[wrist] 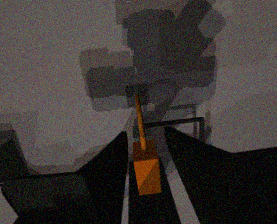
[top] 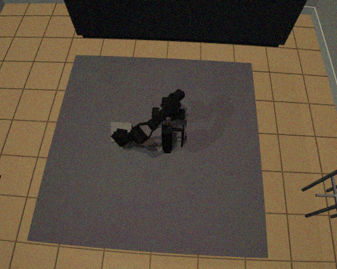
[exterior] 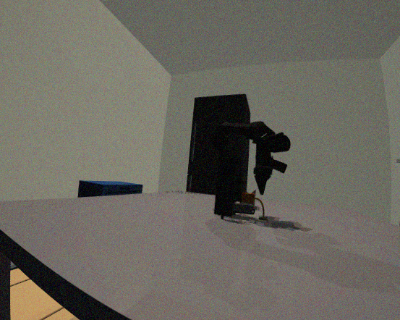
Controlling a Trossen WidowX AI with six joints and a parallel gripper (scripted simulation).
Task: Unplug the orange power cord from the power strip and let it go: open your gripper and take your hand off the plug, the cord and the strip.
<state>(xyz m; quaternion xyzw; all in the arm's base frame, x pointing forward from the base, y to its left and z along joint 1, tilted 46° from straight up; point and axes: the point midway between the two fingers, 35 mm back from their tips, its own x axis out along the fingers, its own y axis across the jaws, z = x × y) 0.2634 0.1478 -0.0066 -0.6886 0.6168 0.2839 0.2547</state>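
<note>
My gripper tip is 70 mm to the left of the orange plug, 10 mm short of it and 10 mm above it.
</note>
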